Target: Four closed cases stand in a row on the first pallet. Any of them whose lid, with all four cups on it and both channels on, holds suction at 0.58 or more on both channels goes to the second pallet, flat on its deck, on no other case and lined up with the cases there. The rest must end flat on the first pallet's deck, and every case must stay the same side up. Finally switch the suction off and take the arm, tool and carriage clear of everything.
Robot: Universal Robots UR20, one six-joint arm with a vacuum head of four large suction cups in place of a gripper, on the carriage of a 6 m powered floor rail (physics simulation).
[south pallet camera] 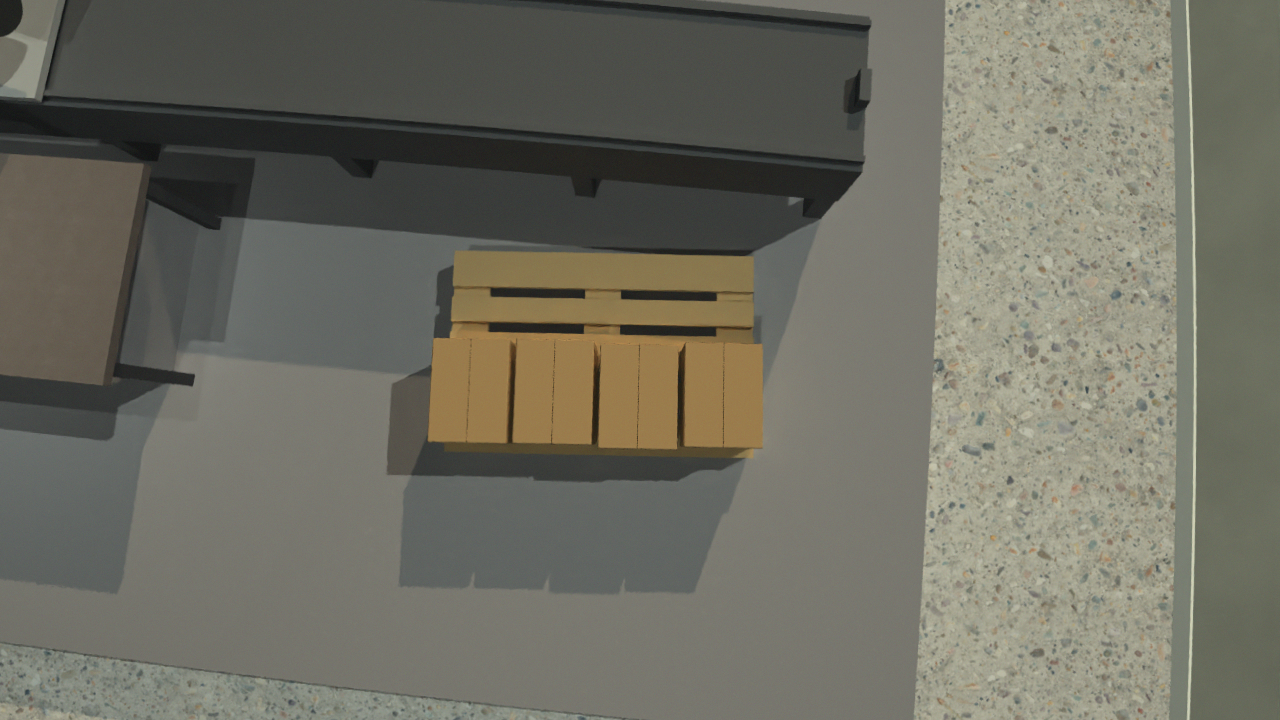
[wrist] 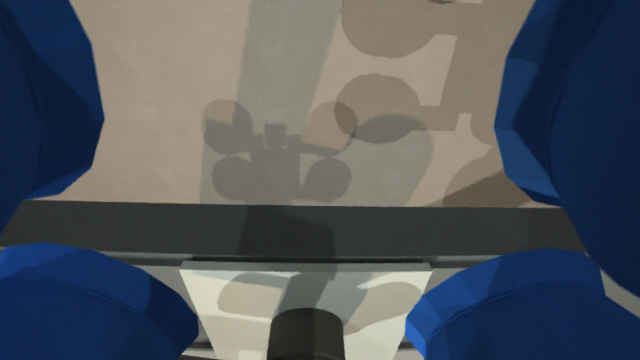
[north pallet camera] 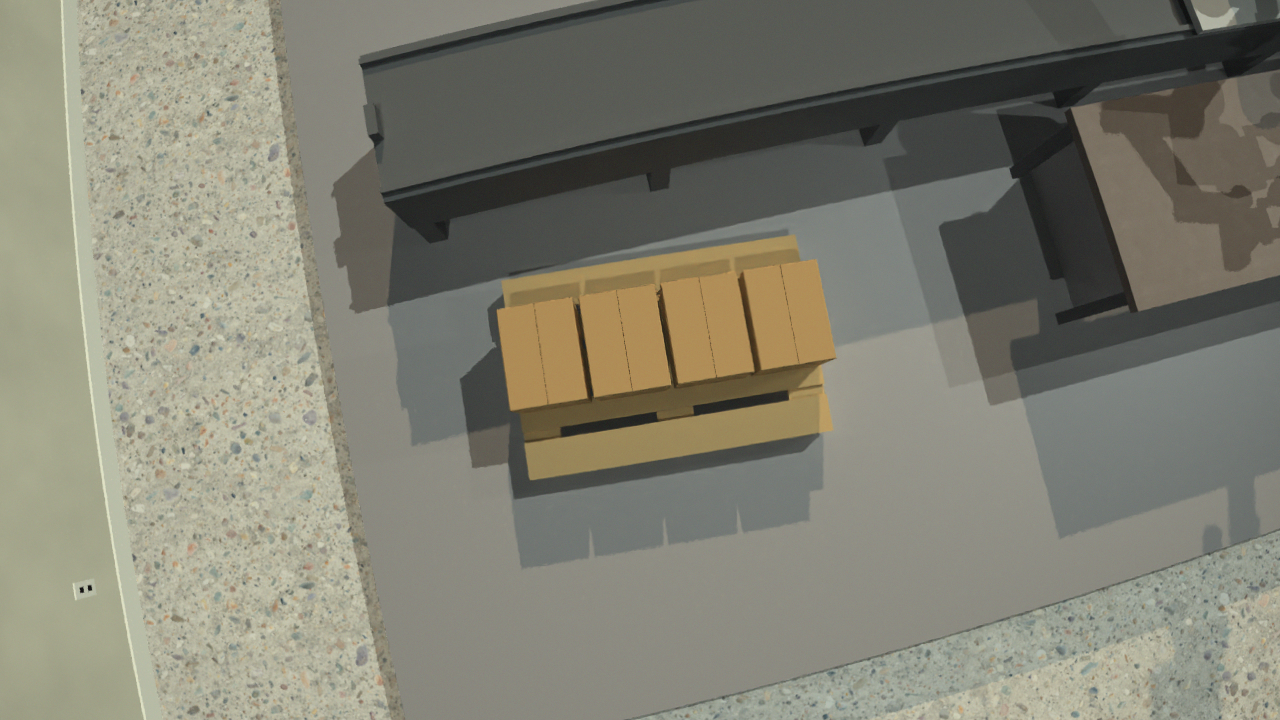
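Pixels of known places: hand at its tool point: (wrist: 302,230); arm's base at its link origin: (wrist: 306,327).
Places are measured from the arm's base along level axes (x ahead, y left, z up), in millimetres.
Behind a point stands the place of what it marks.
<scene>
In the north pallet view four closed tan cases stand in a row, lids up, on a wooden pallet (north pallet camera: 677,438) {x 1344, y -2725, z -426 mm}: from left to right a case (north pallet camera: 523,358) {x 939, y -3207, z -193 mm}, a case (north pallet camera: 605,344) {x 957, y -2909, z -192 mm}, a case (north pallet camera: 687,333) {x 986, y -2614, z -193 mm} and a case (north pallet camera: 768,319) {x 1003, y -2316, z -193 mm}. In the south pallet view four similar cases stand in a row on another pallet (south pallet camera: 604,271) {x 653, y 2443, z -425 mm}: a case (south pallet camera: 450,390) {x 1193, y 1956, z -192 mm}, a case (south pallet camera: 534,391) {x 1168, y 2256, z -192 mm}, a case (south pallet camera: 617,395) {x 1154, y 2552, z -191 mm} and a case (south pallet camera: 703,394) {x 1122, y 2856, z -192 mm}. My gripper (wrist: 302,200) {x 850, y 0, z 399 mm} shows its four blue cups in the wrist view, with no case on them, above a brown table top.
A long dark conveyor (north pallet camera: 716,98) (south pallet camera: 447,85) runs behind both pallets. The brown table (north pallet camera: 1109,152) {x 701, y -918, z -39 mm} (south pallet camera: 62,268) {x 906, y 558, z -40 mm} (wrist: 150,100) {x 752, y 306, z -40 mm} stands between them. A pale plate (wrist: 240,325) {x 7, y 222, z 0 mm} and a dark cylinder (wrist: 306,335) show low in the wrist view. Arm and carriage do not show in the pallet views.
</scene>
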